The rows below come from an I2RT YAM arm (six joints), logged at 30 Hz.
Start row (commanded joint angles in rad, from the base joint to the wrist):
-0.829, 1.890, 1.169, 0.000, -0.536, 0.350
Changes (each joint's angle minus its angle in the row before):
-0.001, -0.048, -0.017, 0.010, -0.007, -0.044
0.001, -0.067, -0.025, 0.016, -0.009, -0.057
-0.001, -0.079, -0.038, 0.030, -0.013, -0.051
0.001, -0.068, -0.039, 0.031, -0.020, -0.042
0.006, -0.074, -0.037, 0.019, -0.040, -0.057
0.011, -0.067, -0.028, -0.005, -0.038, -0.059
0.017, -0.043, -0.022, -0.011, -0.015, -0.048
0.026, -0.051, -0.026, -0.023, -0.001, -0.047
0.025, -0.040, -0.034, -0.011, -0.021, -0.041
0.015, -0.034, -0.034, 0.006, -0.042, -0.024
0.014, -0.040, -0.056, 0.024, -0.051, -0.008
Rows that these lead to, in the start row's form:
-0.830, 1.842, 1.152, 0.010, -0.543, 0.306
-0.829, 1.775, 1.127, 0.026, -0.552, 0.249
-0.830, 1.696, 1.089, 0.056, -0.565, 0.198
-0.829, 1.628, 1.050, 0.087, -0.585, 0.156
-0.823, 1.554, 1.013, 0.106, -0.625, 0.099
-0.812, 1.487, 0.985, 0.101, -0.663, 0.040
-0.795, 1.444, 0.963, 0.090, -0.678, -0.008
-0.769, 1.393, 0.937, 0.067, -0.679, -0.055
-0.744, 1.353, 0.903, 0.056, -0.700, -0.096
-0.729, 1.319, 0.869, 0.062, -0.742, -0.120
-0.715, 1.279, 0.813, 0.086, -0.793, -0.128

